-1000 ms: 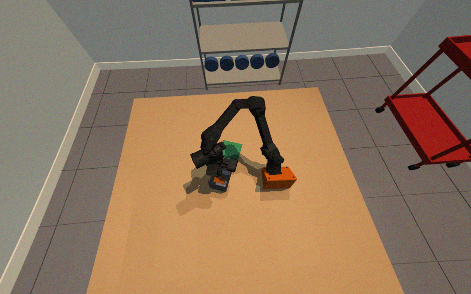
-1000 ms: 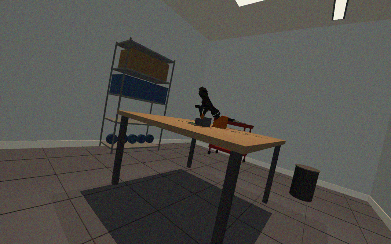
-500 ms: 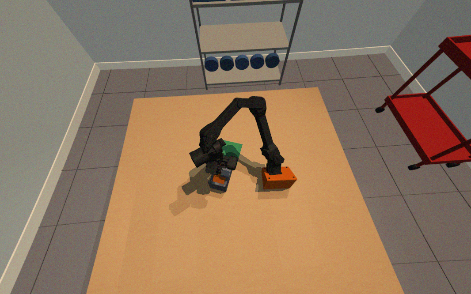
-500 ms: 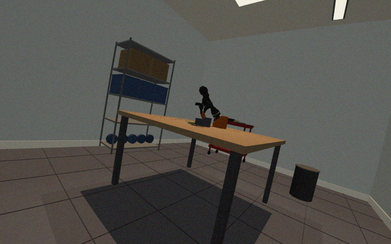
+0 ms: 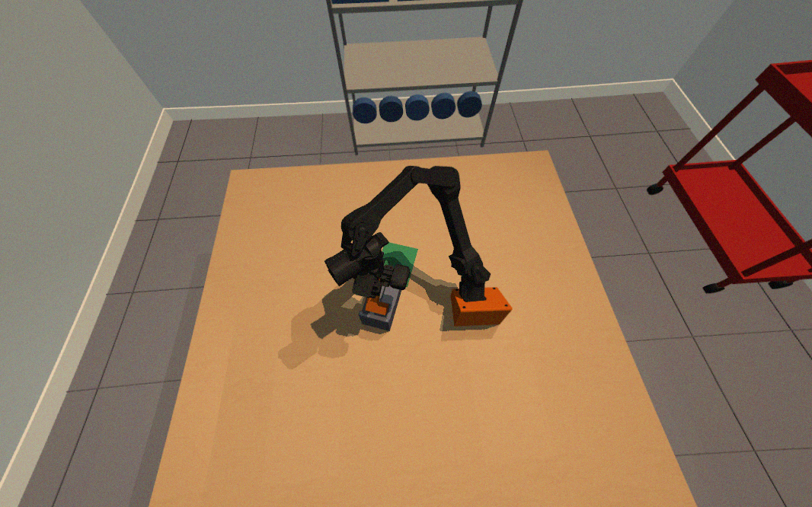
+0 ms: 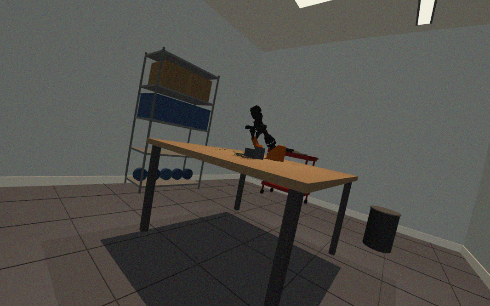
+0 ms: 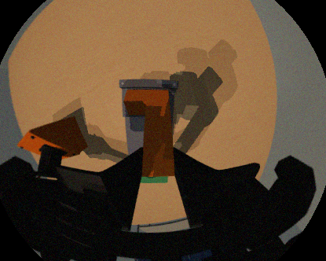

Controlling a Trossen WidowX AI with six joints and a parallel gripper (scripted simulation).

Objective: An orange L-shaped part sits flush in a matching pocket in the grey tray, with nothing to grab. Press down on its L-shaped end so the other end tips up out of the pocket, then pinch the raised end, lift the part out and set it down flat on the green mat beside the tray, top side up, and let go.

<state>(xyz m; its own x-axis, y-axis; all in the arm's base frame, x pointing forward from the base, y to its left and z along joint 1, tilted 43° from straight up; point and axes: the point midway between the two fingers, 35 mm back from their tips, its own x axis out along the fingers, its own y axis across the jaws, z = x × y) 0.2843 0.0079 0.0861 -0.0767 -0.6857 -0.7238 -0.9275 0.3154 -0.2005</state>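
Right now my gripper tip is 7 cm past the green mat, 13 cm to the left of it and 15 cm above it. The rest, counted from my gripper tip: orange L-shaped part: 4 cm to the left, 3 cm below.
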